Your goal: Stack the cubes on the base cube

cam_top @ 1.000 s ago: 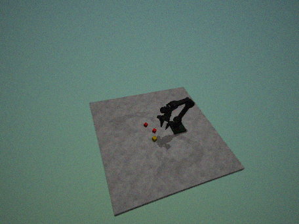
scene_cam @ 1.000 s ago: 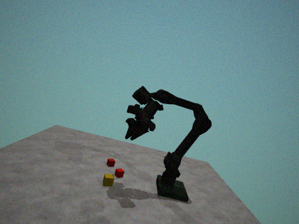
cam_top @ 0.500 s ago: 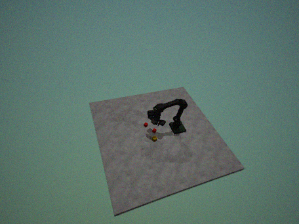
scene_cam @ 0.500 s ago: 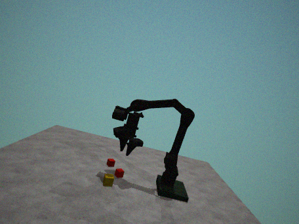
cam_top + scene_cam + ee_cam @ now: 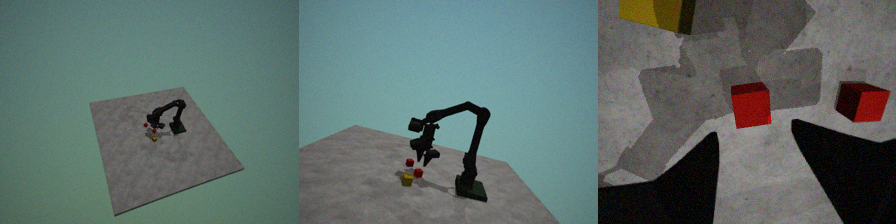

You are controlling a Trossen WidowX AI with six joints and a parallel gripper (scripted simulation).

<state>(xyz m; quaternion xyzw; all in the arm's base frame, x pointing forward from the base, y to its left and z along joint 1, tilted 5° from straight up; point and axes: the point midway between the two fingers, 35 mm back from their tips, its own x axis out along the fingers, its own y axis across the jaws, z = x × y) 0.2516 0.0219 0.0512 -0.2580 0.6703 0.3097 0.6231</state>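
Right now my gripper tip is 110 mm to the right of the yellow base cube, 50 mm above it and 30 mm short of it.
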